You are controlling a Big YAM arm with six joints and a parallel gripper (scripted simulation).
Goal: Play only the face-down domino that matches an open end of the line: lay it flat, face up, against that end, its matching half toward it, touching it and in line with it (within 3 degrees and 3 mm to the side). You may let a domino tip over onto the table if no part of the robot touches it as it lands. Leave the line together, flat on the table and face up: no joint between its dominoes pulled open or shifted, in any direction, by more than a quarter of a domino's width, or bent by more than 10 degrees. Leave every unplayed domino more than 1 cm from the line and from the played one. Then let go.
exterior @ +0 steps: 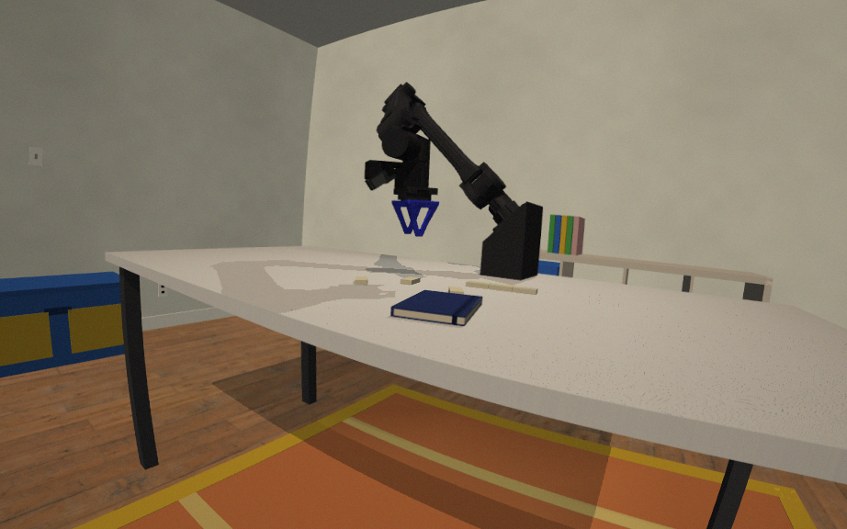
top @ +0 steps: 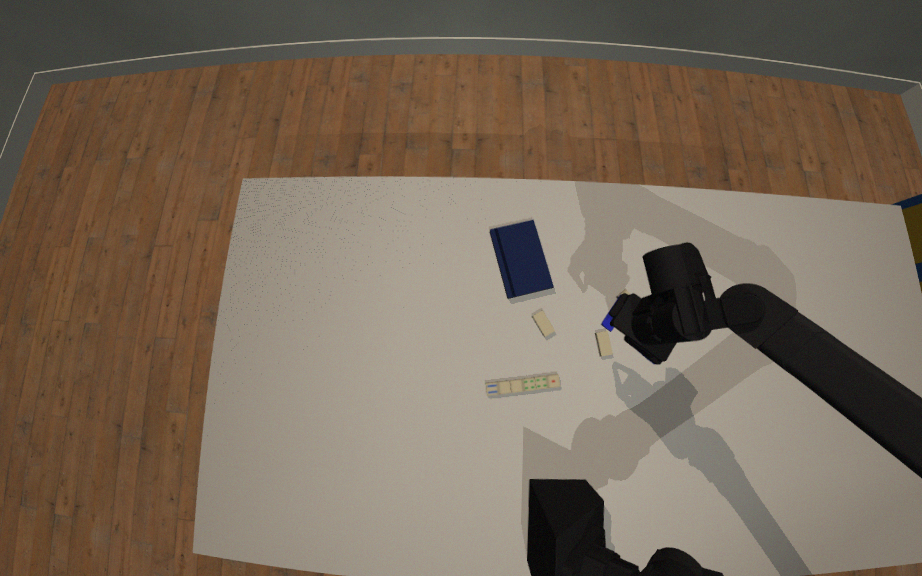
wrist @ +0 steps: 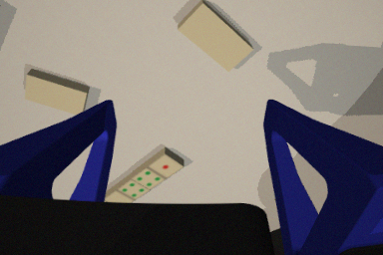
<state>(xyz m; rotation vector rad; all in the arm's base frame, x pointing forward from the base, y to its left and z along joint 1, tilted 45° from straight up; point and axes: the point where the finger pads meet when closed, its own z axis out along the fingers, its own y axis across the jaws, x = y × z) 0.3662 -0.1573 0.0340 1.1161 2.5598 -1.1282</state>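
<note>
Right now my hand is 11 cm above the domino, 8 cm to the left of it and 6 cm short of it. Round my hand: dark blue book 19 cm ahead, 15 cm to the left, 11 cm below.
</note>
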